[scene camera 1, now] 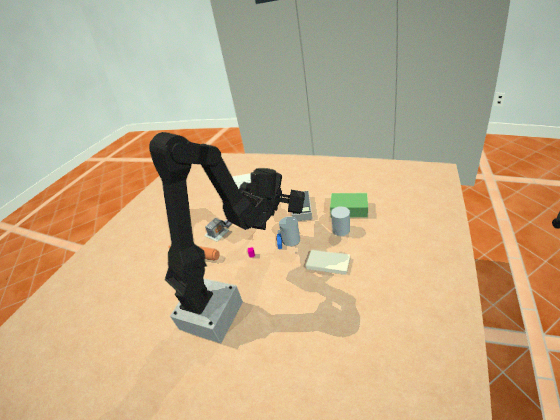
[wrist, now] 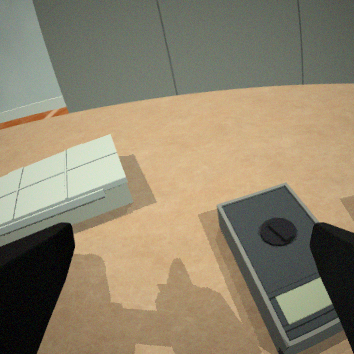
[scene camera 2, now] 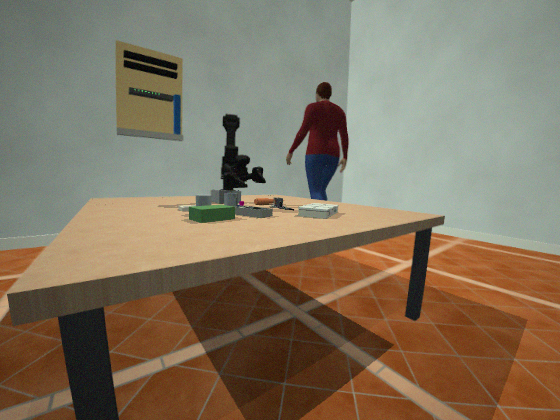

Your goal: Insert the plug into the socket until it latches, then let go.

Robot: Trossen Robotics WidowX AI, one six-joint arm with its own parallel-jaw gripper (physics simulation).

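Seen in the pictures: gripper, fingertip midpoint: (wrist: 195, 237) (scene camera 2: 256, 184); arm's base at its link origin: (scene camera 1: 196, 300) (scene camera 2: 228, 190).
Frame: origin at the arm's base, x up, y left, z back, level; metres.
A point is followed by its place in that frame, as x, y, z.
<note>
My gripper (scene camera 1: 296, 201) (scene camera 2: 259, 175) {0.048, -0.065, -0.411} (wrist: 195, 237) {0.048, -0.065, -0.411} is open and empty, held above the table; its black fingers frame the wrist view's lower edge. A small grey housing with an orange-brown part (scene camera 1: 216, 228) {-0.031, 0.113, -0.286} (scene camera 2: 278, 202) {-0.040, 0.113, -0.319} sits on a pale base left of the gripper in scene view 1, with a dark piece reaching out from it toward the arm. I cannot tell for certain which parts are the plug and the socket. A small blue piece (scene camera 1: 279, 241) {-0.044, -0.105, -0.281} stands beside a grey cylinder, and a small magenta piece (scene camera 1: 251, 252) {-0.044, -0.039, -0.221} (scene camera 2: 241, 203) {-0.048, -0.038, -0.233} lies nearer the base. The grey housing does not show in the wrist view.
A white panelled box (scene camera 1: 242, 178) {-0.030, 0.160, -0.581} (scene camera 2: 318, 210) {-0.037, 0.062, -0.629} (wrist: 90, 165) {-0.030, 0.076, -0.585} and a dark grey meter (scene camera 2: 255, 212) {-0.047, -0.131, -0.517} (wrist: 250, 220) {-0.039, -0.088, -0.500} lie on the table. Two grey cylinders (scene camera 1: 289, 235) {-0.021, -0.137, -0.288} (scene camera 1: 341, 221) {-0.007, -0.275, -0.357}, a green block (scene camera 1: 349, 200) {-0.024, -0.276, -0.485} (scene camera 2: 212, 213) {-0.039, -0.290, -0.531}, a pale slab (scene camera 1: 325, 261) {-0.049, -0.255, -0.235} and an orange handle (scene camera 1: 211, 253) {-0.033, 0.072, -0.182} (scene camera 2: 263, 201) {-0.045, 0.101, -0.206} also stand or lie there.
</note>
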